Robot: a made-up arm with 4 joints.
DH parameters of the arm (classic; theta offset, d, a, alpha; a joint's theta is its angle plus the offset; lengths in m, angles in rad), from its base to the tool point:
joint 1: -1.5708 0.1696 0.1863 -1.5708
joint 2: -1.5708 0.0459 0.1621 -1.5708
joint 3: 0 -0.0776 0.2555 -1.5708
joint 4: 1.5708 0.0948 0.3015 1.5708
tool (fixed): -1.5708 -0.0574 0 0
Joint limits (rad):
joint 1: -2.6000..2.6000
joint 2: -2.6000..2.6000
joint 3: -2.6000..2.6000
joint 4: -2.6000..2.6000
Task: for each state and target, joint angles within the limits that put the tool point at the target. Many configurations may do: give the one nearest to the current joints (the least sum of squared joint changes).
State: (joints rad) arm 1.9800 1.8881 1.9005 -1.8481
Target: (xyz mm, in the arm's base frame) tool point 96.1 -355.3 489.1
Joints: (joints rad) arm 1.3704 2.1019 2.1230 -1.1036
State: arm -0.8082 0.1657 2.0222 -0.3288
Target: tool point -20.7 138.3 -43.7
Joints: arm -0.2979 -0.5393 2.1583 0.0242
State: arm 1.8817 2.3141 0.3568 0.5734
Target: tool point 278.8 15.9 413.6
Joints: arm 1.7355 1.5141 0.5825 0.8311
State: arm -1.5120 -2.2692 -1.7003 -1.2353
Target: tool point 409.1 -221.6 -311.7
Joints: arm -0.7219 -2.2425 -1.0151 -1.3627
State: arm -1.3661 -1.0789 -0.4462 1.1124
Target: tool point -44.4 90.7 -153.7
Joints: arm -2.2031 -1.8844 -0.0751 0.6727
